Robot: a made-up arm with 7 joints. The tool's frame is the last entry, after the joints. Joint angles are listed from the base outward.
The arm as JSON. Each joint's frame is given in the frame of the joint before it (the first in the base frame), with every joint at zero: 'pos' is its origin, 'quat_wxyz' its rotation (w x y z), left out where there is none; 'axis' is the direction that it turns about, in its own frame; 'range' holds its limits. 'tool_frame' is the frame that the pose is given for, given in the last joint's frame.
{
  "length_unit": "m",
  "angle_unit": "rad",
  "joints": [
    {
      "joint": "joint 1",
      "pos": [
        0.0,
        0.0,
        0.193
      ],
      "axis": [
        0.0,
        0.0,
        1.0
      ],
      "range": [
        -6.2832,
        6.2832
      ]
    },
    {
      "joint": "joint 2",
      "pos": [
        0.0,
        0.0,
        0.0
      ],
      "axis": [
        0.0,
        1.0,
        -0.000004
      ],
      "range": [
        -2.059,
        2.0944
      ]
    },
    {
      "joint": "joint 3",
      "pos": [
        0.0,
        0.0,
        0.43
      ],
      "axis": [
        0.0,
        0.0,
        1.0
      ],
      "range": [
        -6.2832,
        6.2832
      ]
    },
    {
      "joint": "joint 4",
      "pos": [
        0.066,
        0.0,
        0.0
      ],
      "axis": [
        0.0,
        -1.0,
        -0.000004
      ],
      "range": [
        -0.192,
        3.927
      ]
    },
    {
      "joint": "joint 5",
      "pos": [
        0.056,
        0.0,
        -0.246
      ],
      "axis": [
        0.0,
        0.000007,
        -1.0
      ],
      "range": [
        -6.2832,
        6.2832
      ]
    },
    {
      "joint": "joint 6",
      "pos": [
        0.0,
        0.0,
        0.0
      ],
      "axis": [
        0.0,
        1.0,
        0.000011
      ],
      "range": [
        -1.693,
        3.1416
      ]
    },
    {
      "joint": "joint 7",
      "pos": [
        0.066,
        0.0,
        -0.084
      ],
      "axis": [
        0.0,
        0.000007,
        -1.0
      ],
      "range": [
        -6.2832,
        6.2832
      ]
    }
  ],
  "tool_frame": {
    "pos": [
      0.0,
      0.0,
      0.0
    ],
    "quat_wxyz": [
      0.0,
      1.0,
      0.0,
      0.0
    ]
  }
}
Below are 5 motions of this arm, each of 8 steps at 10 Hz.
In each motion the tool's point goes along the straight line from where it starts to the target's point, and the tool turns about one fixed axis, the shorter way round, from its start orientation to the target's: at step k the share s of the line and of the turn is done. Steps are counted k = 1, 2, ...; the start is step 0. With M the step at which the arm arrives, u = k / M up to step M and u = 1 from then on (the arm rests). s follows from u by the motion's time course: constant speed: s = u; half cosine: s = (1 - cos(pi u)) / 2; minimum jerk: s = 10 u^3 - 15 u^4 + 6 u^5.
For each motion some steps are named. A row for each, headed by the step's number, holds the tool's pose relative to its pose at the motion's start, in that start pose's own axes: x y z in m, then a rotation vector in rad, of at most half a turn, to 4 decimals.
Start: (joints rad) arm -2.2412 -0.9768 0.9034 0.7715 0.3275 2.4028 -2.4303
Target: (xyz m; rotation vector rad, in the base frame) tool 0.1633 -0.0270 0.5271 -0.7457 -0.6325 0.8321
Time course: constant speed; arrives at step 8
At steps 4, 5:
4: -0.0143 -0.0544 -0.0438 0.7055 -0.2896 0.0482
5: -0.0179 -0.0680 -0.0547 0.8819 -0.3620 0.0602

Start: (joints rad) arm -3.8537 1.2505 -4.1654 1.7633 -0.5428 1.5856 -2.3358
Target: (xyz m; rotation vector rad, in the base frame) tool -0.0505 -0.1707 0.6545 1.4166 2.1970 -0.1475
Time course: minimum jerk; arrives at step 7
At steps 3, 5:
3: 0.1516 0.1100 0.0563 0.0609 0.1867 -0.5829
5: 0.3525 0.2558 0.1310 0.1415 0.4341 -1.3551

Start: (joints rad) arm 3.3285 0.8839 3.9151 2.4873 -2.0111 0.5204 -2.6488
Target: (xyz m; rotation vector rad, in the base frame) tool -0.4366 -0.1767 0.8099 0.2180 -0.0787 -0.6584
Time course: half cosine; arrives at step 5
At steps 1, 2, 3, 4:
1: 0.0205 -0.0154 0.0037 -0.0025 0.0117 0.0007
2: 0.0743 -0.0559 0.0134 -0.0090 0.0422 0.0027
3: 0.1407 -0.1058 0.0255 -0.0171 0.0799 0.0051
4: 0.1945 -0.1462 0.0352 -0.0236 0.1104 0.0071

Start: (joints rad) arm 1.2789 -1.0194 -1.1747 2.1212 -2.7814 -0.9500 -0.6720
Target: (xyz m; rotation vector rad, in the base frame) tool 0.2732 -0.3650 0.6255 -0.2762 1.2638 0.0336
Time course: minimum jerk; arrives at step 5
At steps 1, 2, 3, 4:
1: 0.0009 -0.0004 0.0085 0.0106 0.0029 -0.0384
2: 0.0047 -0.0022 0.0466 0.0582 0.0157 -0.2104
3: 0.0101 -0.0048 0.1003 0.1252 0.0338 -0.4525
4: 0.0139 -0.0067 0.1384 0.1728 0.0467 -0.6246

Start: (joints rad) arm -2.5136 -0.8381 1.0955 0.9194 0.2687 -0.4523 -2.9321
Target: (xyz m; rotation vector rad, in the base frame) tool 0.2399 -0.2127 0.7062 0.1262 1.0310 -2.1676
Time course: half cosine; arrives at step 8
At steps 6, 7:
6: -0.0713 -0.0832 0.0440 0.1097 -0.4301 -0.5542
7: -0.0803 -0.0938 0.0496 0.1236 -0.4847 -0.6245

